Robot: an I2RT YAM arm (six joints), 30 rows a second.
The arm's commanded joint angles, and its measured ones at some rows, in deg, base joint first. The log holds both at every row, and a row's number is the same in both.
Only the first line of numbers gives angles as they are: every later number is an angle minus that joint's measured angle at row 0.
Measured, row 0:
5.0, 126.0, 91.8, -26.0, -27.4, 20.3
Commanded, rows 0 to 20:
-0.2, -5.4, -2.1, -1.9, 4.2, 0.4
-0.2, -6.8, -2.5, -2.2, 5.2, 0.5
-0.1, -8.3, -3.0, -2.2, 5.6, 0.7
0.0, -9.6, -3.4, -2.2, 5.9, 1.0
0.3, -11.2, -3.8, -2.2, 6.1, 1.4
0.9, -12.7, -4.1, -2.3, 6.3, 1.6
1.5, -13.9, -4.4, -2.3, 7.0, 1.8
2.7, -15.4, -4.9, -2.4, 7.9, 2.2
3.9, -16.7, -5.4, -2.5, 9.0, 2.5
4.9, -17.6, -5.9, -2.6, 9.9, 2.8
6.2, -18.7, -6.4, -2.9, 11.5, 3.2
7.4, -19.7, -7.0, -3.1, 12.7, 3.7
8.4, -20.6, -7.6, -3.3, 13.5, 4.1
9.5, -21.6, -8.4, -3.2, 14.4, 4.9
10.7, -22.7, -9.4, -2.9, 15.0, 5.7
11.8, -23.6, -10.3, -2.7, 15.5, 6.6
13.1, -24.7, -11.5, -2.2, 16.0, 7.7
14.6, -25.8, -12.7, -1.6, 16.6, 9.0
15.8, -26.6, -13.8, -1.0, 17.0, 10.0
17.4, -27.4, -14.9, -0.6, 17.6, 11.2
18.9, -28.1, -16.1, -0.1, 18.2, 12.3
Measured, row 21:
16.0, -25.6, -13.6, -0.6, 14.8, 7.8
